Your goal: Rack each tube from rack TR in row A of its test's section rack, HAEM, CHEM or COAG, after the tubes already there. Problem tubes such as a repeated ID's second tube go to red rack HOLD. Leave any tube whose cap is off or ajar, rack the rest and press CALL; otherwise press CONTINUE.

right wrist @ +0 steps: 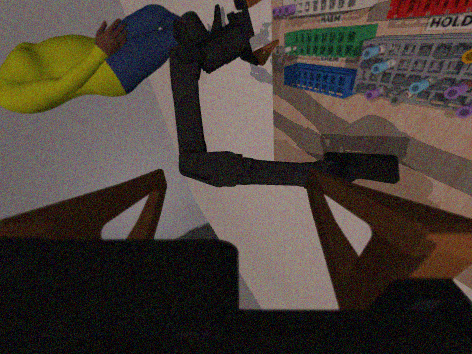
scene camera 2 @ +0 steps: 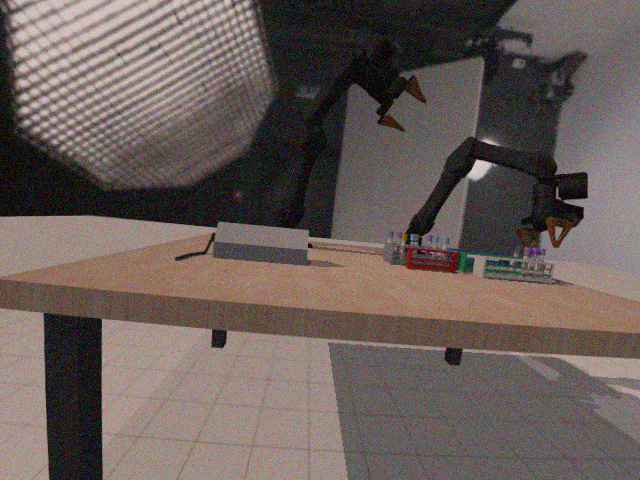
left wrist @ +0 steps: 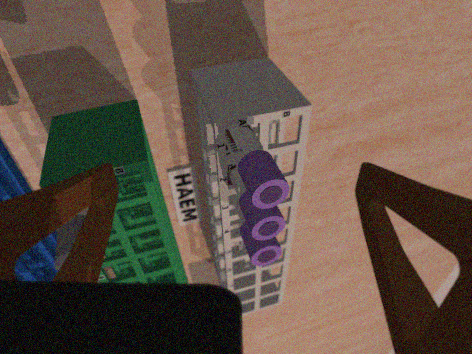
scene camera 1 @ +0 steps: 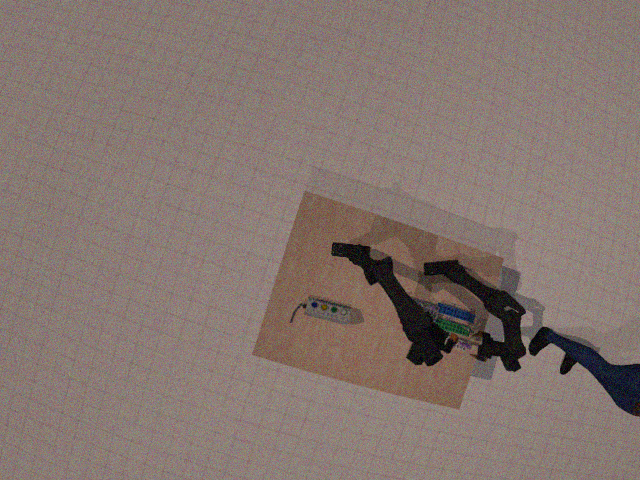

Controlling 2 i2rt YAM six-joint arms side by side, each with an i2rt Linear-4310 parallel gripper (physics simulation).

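Frame: origin at the left arm's base, x ahead, y up, z right, level; centimetres.
Seen in the pictures: left gripper, fingertip midpoint: [right wrist: 273, 18] [scene camera 2: 541, 250] [left wrist: 236, 176] [scene camera 1: 471, 345]; right gripper, fingertip midpoint: [right wrist: 236, 177] [scene camera 2: 415, 117] [scene camera 1: 445, 334]; left arm's base, origin of the base link: [right wrist: 357, 165] [scene camera 1: 441, 267]; right arm's base, origin of the base link: [scene camera 1: 350, 250].
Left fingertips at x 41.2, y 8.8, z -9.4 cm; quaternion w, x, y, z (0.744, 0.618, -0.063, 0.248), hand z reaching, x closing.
Observation:
Pixels of each thing's top centre, then the offset from my left fingertips to it. "spot": a spot on its surface instead.
- green CHEM rack, middle of its top: [left wrist: 145, 285] [right wrist: 314, 44] [scene camera 2: 492, 254] [scene camera 1: 454, 328] dx -9.2, dy -3.1, dz +7.7 cm
- blue rack, middle of its top: [right wrist: 310, 80] [scene camera 2: 478, 251] [scene camera 1: 458, 314] dx -16.3, dy -3.1, dz +4.5 cm
- pale-capped tube, middle of its top: [left wrist: 76, 264] [right wrist: 277, 51] [scene camera 2: 518, 245] dx -7.0, dy +0.6, dz -0.7 cm
- grey rack, surface spot: [right wrist: 361, 75] spot: dx -18.8, dy -4.2, dz +16.5 cm
- grey button box, middle of its top: [scene camera 2: 265, 225] [scene camera 1: 328, 313] dx -24.9, dy -0.4, dz +73.9 cm
My left gripper [scene camera 1: 476, 346] [scene camera 2: 542, 241] [left wrist: 236, 176] is open and empty, above the white HAEM rack [scene camera 2: 478, 266] [left wrist: 245, 87], where three purple-capped tubes stand in row A. My right gripper [scene camera 2: 414, 116] is open and empty, high above the table. The green CHEM rack [scene camera 1: 452, 327] [left wrist: 92, 132] and the blue rack [scene camera 1: 455, 312] [right wrist: 317, 80] lie beside it; a pale-capped tube [right wrist: 287, 49] stands at the green rack's end. The grey rack [right wrist: 361, 75] holds several light-blue-, purple- and orange-capped tubes. The red HOLD rack [scene camera 2: 431, 267] [right wrist: 430, 9] shows no tubes clearly. Cap seating is unclear.
A grey button box [scene camera 1: 328, 311] [scene camera 2: 261, 242] with coloured buttons and a cable sits apart from the racks; its labels are unreadable. A person [scene camera 1: 594, 356] [right wrist: 55, 75] in yellow and blue is beyond the table edge. The left arm [right wrist: 190, 105] shows in the right wrist view.

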